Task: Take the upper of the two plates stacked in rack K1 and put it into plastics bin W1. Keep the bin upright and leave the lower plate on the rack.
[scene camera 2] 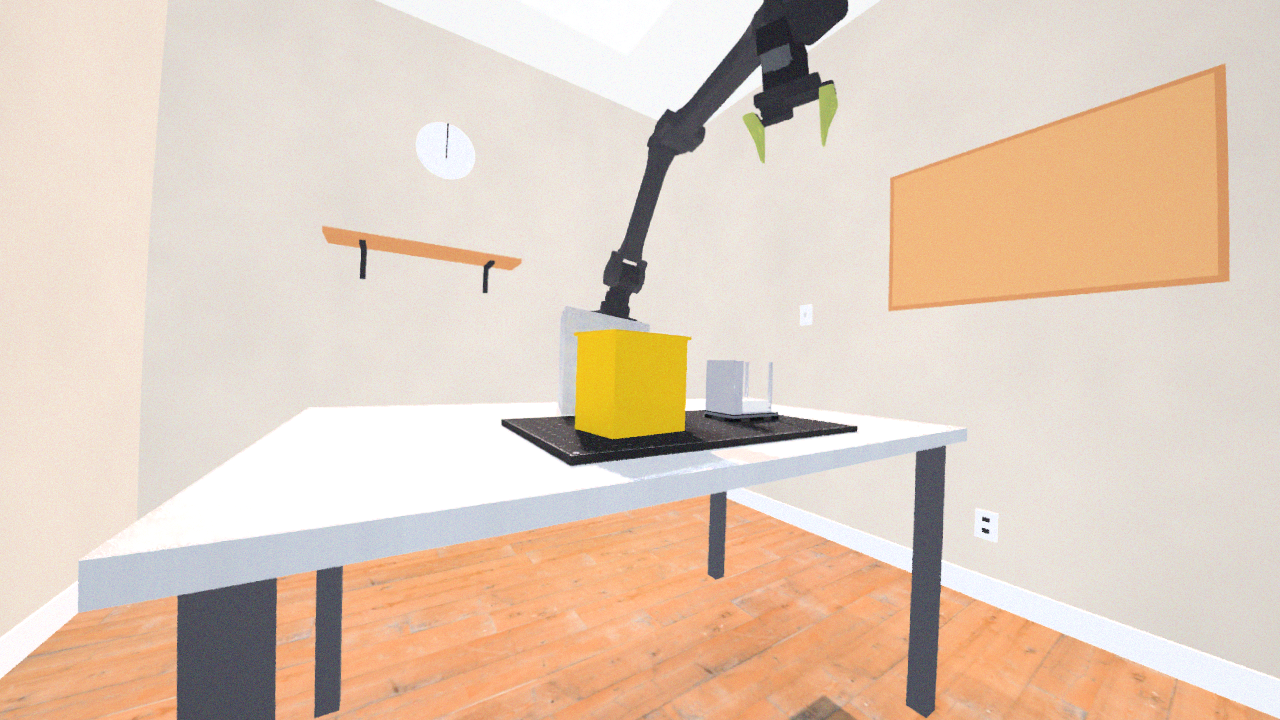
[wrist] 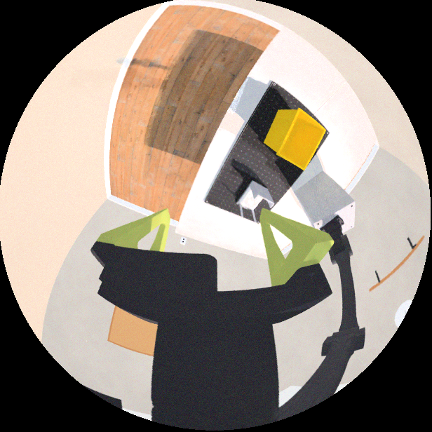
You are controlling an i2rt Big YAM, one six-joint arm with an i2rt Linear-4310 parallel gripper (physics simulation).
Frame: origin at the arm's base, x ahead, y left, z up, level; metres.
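Seen in the pictures: gripper, fingertip midpoint: (scene camera 2: 791, 154); arm's base at its link origin: (scene camera 2: 612, 320).
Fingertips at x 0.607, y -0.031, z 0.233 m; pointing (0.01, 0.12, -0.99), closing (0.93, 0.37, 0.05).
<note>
Pixels of each thing's middle, then the offset from my fingertips to it. Level surfaces: height alone.
- tall yellow bin at the middle of its body: (scene camera 2: 631, 382) dx -0.230, dy -0.151, dz -0.393 m
- black perforated board at its surface level: dz -0.483 m
- small light-grey structure at the middle of its body: (scene camera 2: 742, 389) dx -0.264, dy +0.204, dz -0.413 m
- white table at its surface level: dz -0.496 m
Plastics bin W1, a tall yellow bin (scene camera 2: 648, 386) (wrist: 304, 137), stands upright on the black perforated board (scene camera 2: 563, 447) (wrist: 223, 186). What looks like rack K1, a small light-grey structure (scene camera 2: 724, 386) (wrist: 257, 191) with thin upright posts on a dark base, stands on the same board, to the right of the bin in the scene view. The two plates cannot be told apart in either view; a low white part shows between the posts. My gripper (scene camera 2: 793, 153) (wrist: 214, 213), with green fingers, is open and empty. It hangs high above the table, well above rack and bin.
The board lies on a white table (scene camera 2: 375, 465) (wrist: 320, 70). The arm's grey pedestal (scene camera 2: 567, 362) (wrist: 325, 195) stands close behind the bin. The dark arm (scene camera 2: 646, 201) (wrist: 348, 295) rises from it. A wall shelf (scene camera 2: 420, 247) and an orange wall board (scene camera 2: 1060, 192) are in the background.
</note>
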